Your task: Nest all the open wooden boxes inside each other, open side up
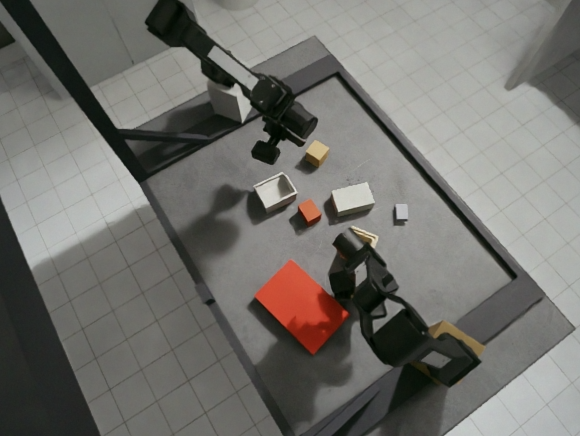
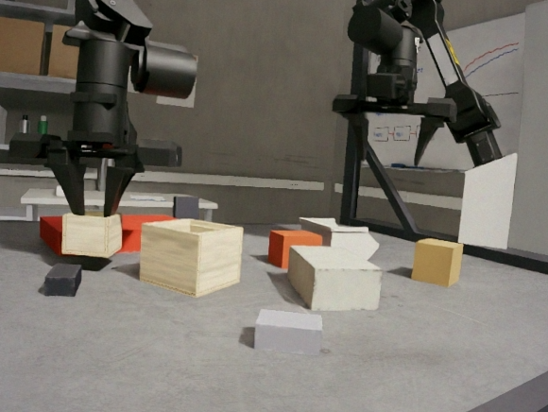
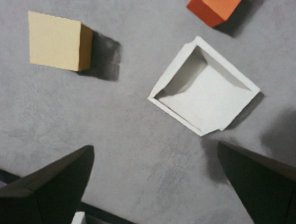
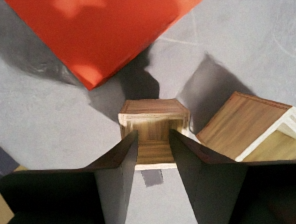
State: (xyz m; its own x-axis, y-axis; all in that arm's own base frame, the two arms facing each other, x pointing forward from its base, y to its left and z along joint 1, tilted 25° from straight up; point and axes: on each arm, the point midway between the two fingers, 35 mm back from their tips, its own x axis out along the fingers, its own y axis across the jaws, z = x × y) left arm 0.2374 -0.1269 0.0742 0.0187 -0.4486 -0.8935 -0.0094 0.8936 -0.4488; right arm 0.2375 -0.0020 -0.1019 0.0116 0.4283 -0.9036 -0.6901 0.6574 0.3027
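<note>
Now: the medium wooden box 9 cm to the left of my right hand, 7 cm ahead of it and 6 cm below it. Round my right hand: dark block 7 cm below, 7 cm ahead, 4 cm to the right; small wooden box 5 cm below; large wooden box 9 cm to the left, 7 cm ahead, 6 cm below.
</note>
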